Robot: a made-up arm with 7 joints. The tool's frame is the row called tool. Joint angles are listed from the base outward.
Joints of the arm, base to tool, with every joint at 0 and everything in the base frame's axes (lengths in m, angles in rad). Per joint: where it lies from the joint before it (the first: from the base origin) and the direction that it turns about. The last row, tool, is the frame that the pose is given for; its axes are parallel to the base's.
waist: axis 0 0.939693 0.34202 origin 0 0 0
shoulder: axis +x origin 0 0 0
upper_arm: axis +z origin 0 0 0
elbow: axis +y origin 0.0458 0 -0.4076
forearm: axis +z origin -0.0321 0 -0.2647
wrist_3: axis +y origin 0 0 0
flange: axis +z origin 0 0 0
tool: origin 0 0 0
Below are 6 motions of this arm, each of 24 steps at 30 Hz.
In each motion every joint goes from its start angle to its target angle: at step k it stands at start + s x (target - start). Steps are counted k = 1, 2, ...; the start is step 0. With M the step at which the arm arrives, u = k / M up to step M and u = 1 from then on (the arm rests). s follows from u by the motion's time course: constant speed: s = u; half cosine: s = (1 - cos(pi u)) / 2; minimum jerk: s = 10 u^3 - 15 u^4 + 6 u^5.
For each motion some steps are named. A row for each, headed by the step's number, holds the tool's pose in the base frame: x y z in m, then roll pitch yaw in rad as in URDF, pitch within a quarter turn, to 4 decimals.
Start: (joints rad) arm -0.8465 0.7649 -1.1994 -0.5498 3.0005 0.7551 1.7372
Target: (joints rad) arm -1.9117 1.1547 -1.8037 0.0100 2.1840 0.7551 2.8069
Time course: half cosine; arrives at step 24
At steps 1, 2, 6, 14, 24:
1: 0.5285 0.2555 -0.3204 0.7050 0.9225 -3.0975
2: 0.5323 0.2578 -0.3130 0.6844 0.9230 -3.1110
6: 0.5648 0.2800 -0.2338 0.4801 0.9260 3.0589
14: 0.5714 0.3502 0.0941 -0.1121 1.0478 3.0275
24: 0.4468 0.3952 0.3096 0.0137 1.3441 -2.6342

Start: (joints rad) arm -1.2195 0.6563 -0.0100 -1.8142 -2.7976 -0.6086 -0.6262
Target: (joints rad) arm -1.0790 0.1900 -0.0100 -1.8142 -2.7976 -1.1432 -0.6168
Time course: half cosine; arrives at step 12
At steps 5, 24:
5: 0.4640 -0.0034 0.1472 -2.1237 0.4857 0.8664
24: 0.4725 -0.0926 0.0717 -1.6530 0.7858 1.0187

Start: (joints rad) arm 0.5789 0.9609 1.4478 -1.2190 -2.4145 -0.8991 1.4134
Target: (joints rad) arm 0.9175 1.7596 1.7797 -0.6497 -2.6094 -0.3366 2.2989
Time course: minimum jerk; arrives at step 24
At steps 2, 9, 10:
2: -0.1195 0.5866 -0.0468 1.1582 0.1595 -0.3196
9: -0.1101 0.6093 0.0604 1.4039 0.0300 -0.1748
10: -0.1033 0.6124 0.0880 1.4666 -0.0124 -0.1588

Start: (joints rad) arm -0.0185 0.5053 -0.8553 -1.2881 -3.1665 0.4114 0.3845
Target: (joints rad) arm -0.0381 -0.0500 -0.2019 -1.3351 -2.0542 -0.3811 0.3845
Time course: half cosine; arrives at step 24
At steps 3, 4, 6, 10, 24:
3: 0.2067 0.0466 -0.5494 0.2203 1.3233 2.5675
4: 0.2111 0.0408 -0.5480 0.3379 1.3158 2.7221
6: 0.2227 0.0253 -0.5437 0.6213 1.2704 3.1011
10: 0.2523 -0.0133 -0.5291 1.0035 1.0114 -2.5778
24: 0.3062 -0.0881 -0.4864 1.2325 -0.0376 -2.1469

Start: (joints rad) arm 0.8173 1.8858 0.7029 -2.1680 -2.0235 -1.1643 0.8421
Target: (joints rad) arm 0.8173 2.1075 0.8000 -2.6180 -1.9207 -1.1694 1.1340
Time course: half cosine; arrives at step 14
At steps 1, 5, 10, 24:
1: 0.2737 0.2851 0.0633 -0.4179 0.5066 3.1162
5: 0.2696 0.2420 0.0689 -0.3838 0.4894 3.0412
10: 0.2442 0.1686 0.0738 -0.3243 0.4223 2.8996
24: 0.2305 0.1469 0.0742 -0.3062 0.3885 2.8509

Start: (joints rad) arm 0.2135 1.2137 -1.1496 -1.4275 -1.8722 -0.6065 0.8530
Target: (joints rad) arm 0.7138 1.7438 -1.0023 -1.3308 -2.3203 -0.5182 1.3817
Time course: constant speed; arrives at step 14
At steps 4, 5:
4: -0.0428 0.4247 -0.3782 -0.4271 -0.2041 -2.2998
5: -0.0539 0.4402 -0.3605 -0.4832 -0.1695 -2.2866

